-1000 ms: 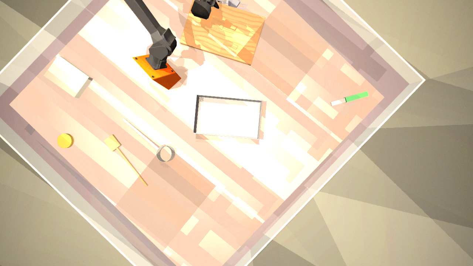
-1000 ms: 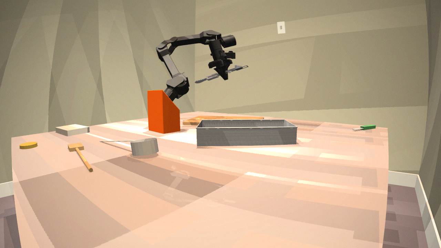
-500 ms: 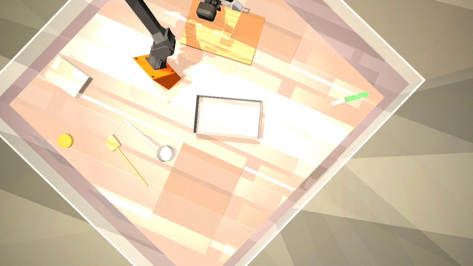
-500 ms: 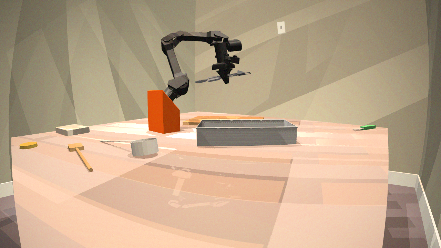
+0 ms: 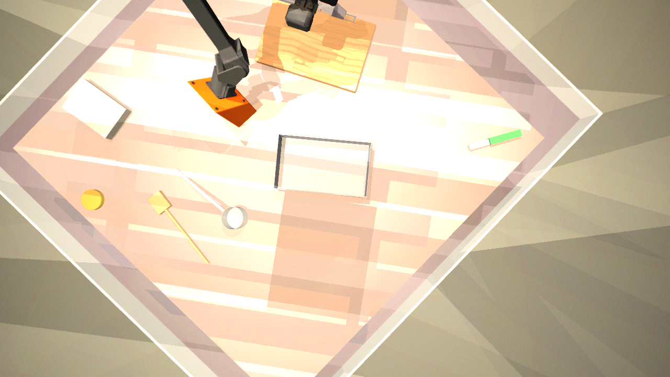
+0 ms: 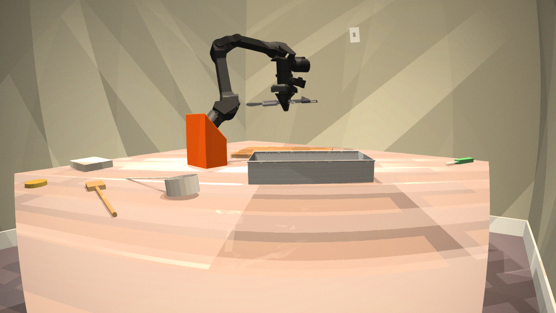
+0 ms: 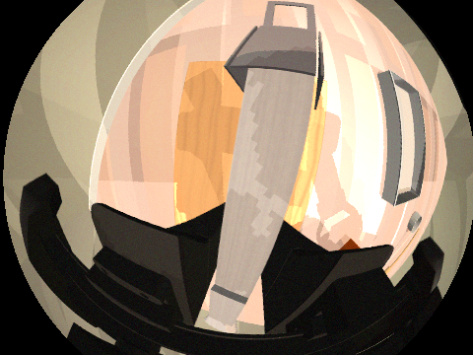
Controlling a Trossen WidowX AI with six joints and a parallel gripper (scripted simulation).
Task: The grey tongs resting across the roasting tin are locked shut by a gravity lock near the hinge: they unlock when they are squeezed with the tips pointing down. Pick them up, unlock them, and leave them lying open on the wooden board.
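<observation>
My gripper tip is now 16 cm above the wooden board and 1 cm past it. From my gripper tip the other things lie so: grey roasting tin (33 cm ahead, 25 cm to the right, 14 cm below); pale block (72 cm to the right, 31 cm behind, 15 cm below); green-handled tool (63 cm ahead, 26 cm to the left, 16 cm below).
</observation>
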